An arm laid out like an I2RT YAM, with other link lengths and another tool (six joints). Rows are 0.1 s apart.
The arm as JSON. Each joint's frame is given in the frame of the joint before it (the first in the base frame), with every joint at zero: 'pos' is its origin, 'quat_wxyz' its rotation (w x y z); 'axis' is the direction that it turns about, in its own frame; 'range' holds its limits. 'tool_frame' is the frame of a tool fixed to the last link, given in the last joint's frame.
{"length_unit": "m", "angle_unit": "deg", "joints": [
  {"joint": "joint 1", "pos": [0.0, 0.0, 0.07], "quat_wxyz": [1.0, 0.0, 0.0, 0.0], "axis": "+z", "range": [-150.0, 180.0]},
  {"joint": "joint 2", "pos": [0.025, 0.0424, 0.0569], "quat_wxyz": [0.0, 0.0, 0.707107, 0.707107], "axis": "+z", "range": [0.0, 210.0]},
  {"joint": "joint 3", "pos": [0.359, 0.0, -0.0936], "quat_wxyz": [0.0, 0.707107, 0.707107, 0.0], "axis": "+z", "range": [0.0, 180.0]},
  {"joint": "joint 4", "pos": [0.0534, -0.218, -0.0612], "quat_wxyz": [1.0, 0.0, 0.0, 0.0], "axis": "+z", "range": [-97.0, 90.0]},
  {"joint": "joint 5", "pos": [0.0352, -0.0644, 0.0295], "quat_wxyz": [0.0, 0.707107, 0.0, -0.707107], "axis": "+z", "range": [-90.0, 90.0]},
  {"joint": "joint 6", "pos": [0.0, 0.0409, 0.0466], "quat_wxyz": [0.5, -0.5, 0.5, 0.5], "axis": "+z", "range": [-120.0, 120.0]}
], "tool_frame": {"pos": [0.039, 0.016, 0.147], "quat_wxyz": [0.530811, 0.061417, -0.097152, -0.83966]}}
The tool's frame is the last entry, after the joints.
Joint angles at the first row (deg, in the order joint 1, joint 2, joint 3, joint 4, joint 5, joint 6):
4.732 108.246 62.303 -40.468 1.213 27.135
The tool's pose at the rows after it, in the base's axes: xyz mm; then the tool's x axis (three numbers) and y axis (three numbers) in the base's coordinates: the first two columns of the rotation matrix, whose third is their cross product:
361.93 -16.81 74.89 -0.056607 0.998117 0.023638 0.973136 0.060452 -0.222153
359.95 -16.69 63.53 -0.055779 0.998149 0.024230 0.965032 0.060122 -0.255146
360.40 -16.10 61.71 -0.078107 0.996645 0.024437 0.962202 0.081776 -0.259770
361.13 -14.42 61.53 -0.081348 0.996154 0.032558 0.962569 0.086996 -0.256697
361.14 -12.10 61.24 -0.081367 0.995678 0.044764 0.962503 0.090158 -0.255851
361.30 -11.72 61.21 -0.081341 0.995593 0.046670 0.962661 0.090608 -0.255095
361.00 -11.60 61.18 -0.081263 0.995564 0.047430 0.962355 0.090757 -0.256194
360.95 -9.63 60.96 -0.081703 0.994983 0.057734 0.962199 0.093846 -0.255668
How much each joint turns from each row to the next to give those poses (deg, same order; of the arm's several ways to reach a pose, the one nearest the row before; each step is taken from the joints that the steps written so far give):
0.066 3.804 0.000 0.612 -2.557 -0.174
0.000 1.945 -0.001 0.001 -0.088 0.000
-0.001 0.328 0.024 -0.002 0.022 -1.291
0.001 -0.001 -0.002 0.176 -0.459 -0.195
-0.001 0.001 0.001 0.044 -0.699 -0.023
0.001 0.000 0.001 0.042 -0.109 0.000
0.000 0.000 0.000 -0.065 -0.044 0.000
-0.001 0.001 -0.001 0.023 -0.590 -0.044

